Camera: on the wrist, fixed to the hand. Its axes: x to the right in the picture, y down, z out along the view.
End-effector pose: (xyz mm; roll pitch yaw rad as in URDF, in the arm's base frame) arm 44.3 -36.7 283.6 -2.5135 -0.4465 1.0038
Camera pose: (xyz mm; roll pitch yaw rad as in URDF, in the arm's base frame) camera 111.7 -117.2 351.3 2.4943 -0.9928 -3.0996
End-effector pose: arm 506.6 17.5 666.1 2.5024 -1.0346 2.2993
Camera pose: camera 543.0 -85.4 726.8 2.1865 0.0140 -2.5937
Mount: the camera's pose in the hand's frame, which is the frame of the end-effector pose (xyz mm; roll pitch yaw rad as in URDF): 0.6 37.1 -119.3 0.1284 0.4748 -1.4810
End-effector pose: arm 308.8 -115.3 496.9 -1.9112 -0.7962 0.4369
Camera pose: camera 358.9 -229.7 500.7 1.5147 -0.8447 -2.4997
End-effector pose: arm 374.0 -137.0 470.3 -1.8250 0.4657 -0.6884
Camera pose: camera 293.1 -232.0 464.8 -1.1197 -0.9844 -1.0967
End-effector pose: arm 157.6 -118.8 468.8 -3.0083 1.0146 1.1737
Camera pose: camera 243.5 -50.1 528.1 -1.9449 -0.2358 2.1718
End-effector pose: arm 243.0 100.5 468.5 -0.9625 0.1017 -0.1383
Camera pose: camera 223.1 25.8 370.3 -0.0687 -0.4725 -1.5664
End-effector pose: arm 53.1 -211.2 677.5 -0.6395 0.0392 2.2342
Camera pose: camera 88.2 -188.9 559.7 0.0346 -0.1592 0.7507
